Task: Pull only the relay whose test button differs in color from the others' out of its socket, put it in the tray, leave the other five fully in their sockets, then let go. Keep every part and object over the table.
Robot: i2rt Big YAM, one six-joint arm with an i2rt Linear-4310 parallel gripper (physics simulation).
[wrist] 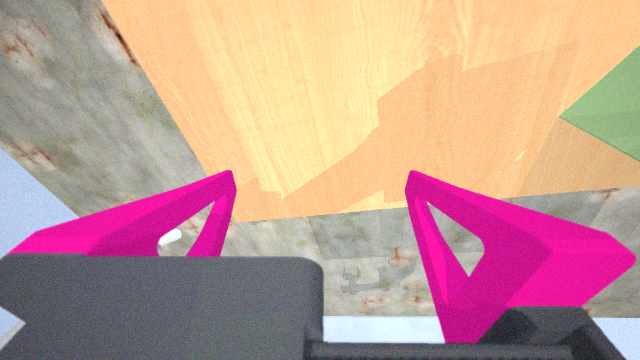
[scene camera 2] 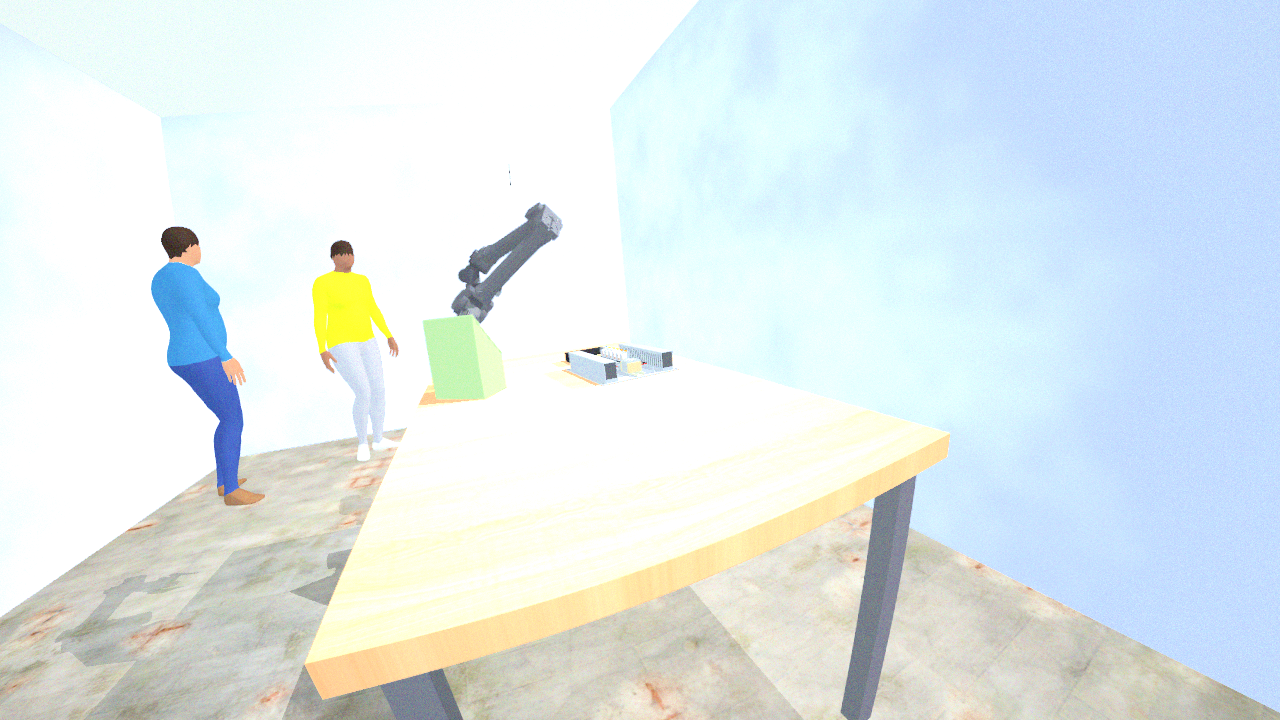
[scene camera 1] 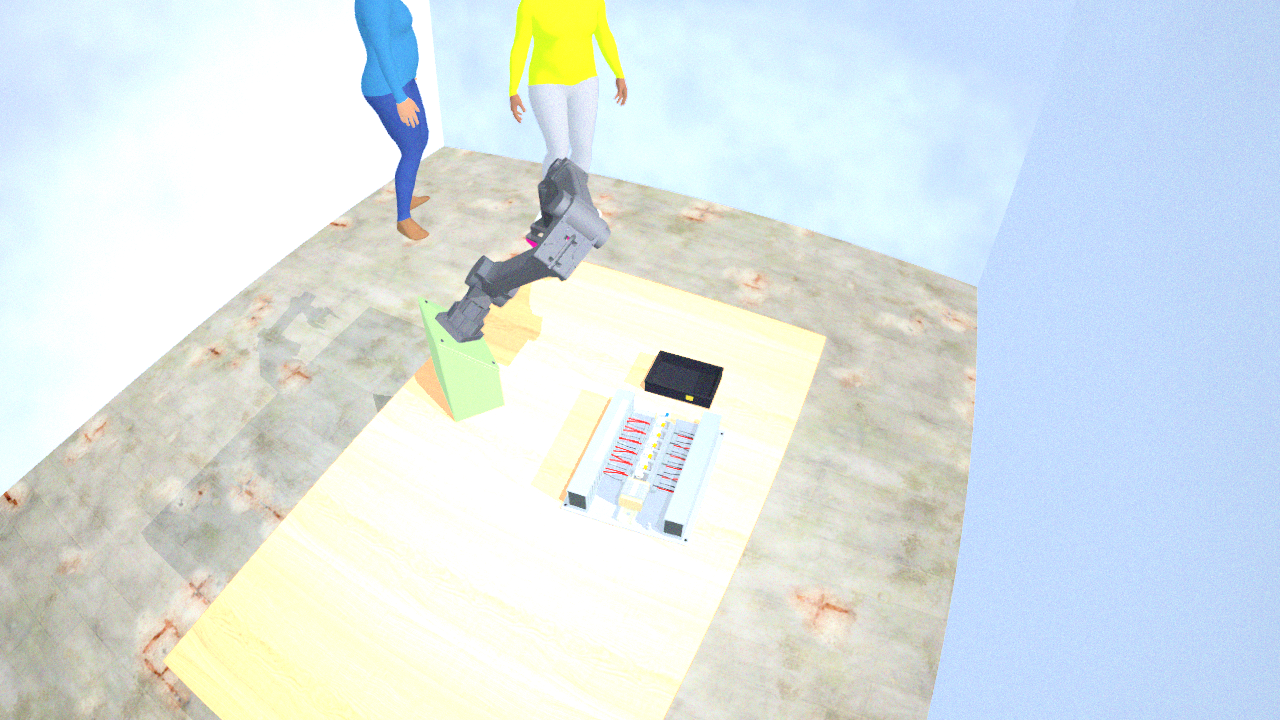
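My gripper is open and empty, its magenta fingers wide apart, high over the table's far end; in the first scene view the arm mostly hides it. The relays stand in a row between two grey slotted ducts on a light panel. Yellow spots show along the row, and a small blue spot shows at its far end; the parts are too small to tell which button differs. The black tray stands beyond the panel's far end, a yellow mark on its near side. The gripper is well apart from both.
The grey ducts flank red and dark wires. A beige block stands at the row's near end. The green arm base stands at the table's left edge. Two people stand beyond the table.
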